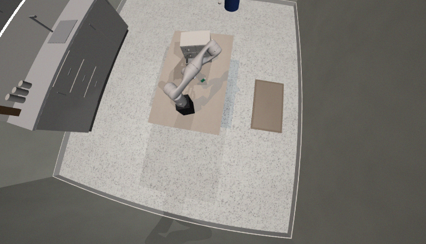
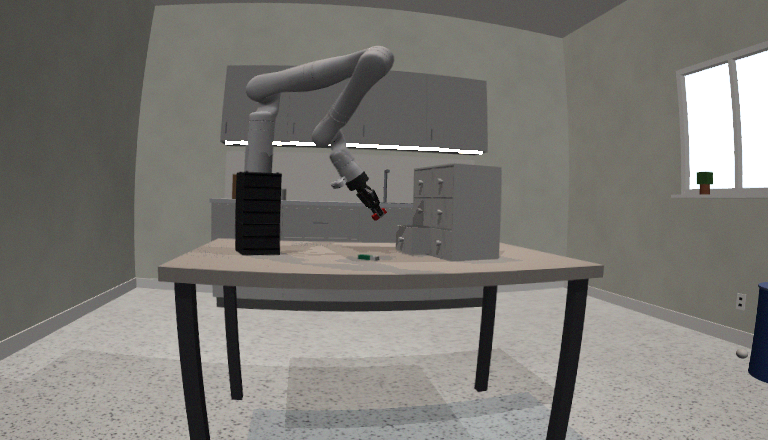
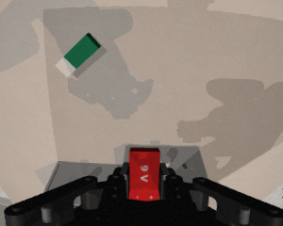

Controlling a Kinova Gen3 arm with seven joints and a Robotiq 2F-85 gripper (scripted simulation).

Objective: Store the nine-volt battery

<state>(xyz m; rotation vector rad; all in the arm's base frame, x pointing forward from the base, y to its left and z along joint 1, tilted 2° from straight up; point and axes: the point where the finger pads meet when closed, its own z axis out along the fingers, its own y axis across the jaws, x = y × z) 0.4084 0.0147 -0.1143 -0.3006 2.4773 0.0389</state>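
Now: hand 18 cm short of the drawer, 8 cm to the right of it and 12 cm above it. Round my hand: green-and-white piece: 3 cm behind, 11 cm to the right, 14 cm below; then small red block: 1 cm ahead.
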